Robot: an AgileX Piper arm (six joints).
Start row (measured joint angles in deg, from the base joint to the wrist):
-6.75 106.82 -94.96 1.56 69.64 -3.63
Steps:
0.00 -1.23 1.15 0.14 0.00 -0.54
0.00 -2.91 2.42 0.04 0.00 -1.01
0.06 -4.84 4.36 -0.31 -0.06 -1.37
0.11 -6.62 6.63 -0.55 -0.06 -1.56
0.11 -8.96 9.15 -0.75 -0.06 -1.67
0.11 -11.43 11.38 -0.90 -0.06 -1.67
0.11 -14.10 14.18 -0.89 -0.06 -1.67
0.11 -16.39 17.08 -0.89 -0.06 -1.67
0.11 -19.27 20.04 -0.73 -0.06 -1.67
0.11 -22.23 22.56 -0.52 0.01 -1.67
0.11 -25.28 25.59 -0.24 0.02 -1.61
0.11 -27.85 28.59 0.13 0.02 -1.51
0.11 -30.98 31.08 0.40 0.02 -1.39
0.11 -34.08 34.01 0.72 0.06 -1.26
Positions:
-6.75 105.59 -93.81 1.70 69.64 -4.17
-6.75 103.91 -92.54 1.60 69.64 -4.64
-6.69 101.98 -90.60 1.25 69.58 -5.00
-6.64 100.20 -88.33 1.01 69.58 -5.19
-6.64 97.86 -85.81 0.81 69.58 -5.30
-6.64 95.39 -83.58 0.66 69.58 -5.30
-6.64 92.72 -80.78 0.67 69.58 -5.30
-6.64 90.43 -77.88 0.67 69.58 -5.30
-6.64 87.55 -74.92 0.83 69.58 -5.30
-6.64 84.59 -72.40 1.04 69.65 -5.30
-6.64 81.54 -69.37 1.32 69.66 -5.24
-6.64 78.97 -66.37 1.69 69.66 -5.14
-6.64 75.84 -63.88 1.96 69.66 -5.02
-6.64 72.74 -60.95 2.28 69.70 -4.89

